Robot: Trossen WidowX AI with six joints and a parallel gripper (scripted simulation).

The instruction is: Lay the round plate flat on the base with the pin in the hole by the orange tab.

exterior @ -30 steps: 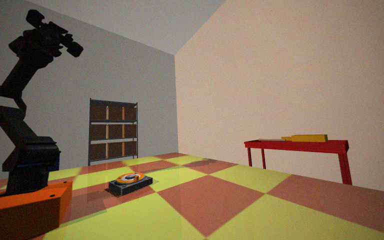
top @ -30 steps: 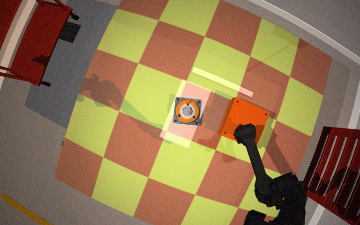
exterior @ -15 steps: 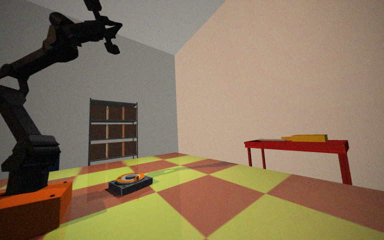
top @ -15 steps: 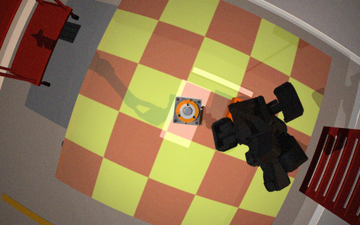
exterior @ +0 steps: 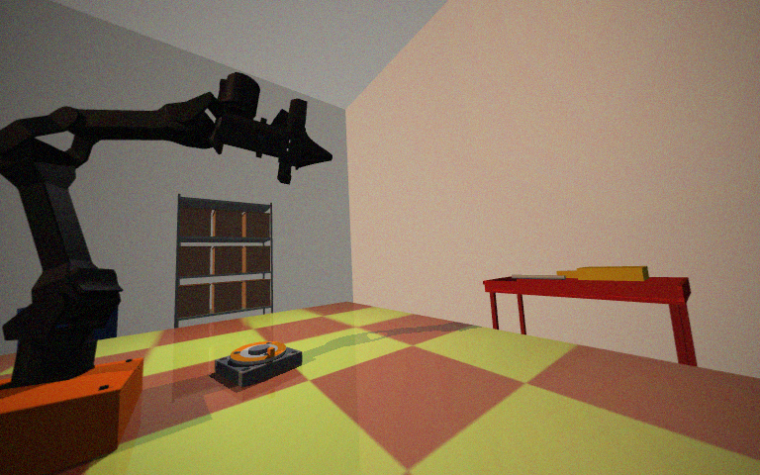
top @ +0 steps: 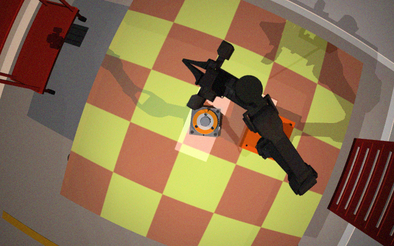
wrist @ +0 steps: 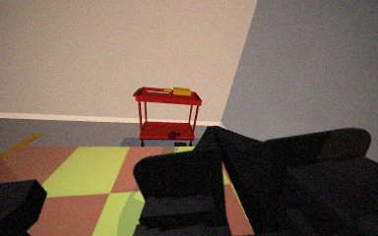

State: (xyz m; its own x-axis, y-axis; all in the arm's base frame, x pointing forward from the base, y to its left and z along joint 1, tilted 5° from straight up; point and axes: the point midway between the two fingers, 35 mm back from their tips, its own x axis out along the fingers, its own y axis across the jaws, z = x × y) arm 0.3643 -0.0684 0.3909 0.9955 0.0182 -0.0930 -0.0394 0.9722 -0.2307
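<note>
My gripper tip is now 130 mm past the plate, 70 mm to the right of it and 400 mm above it. From my gripper tip the other things lie so: grey square base: 140 mm behind, 90 mm to the left, 420 mm below.
</note>
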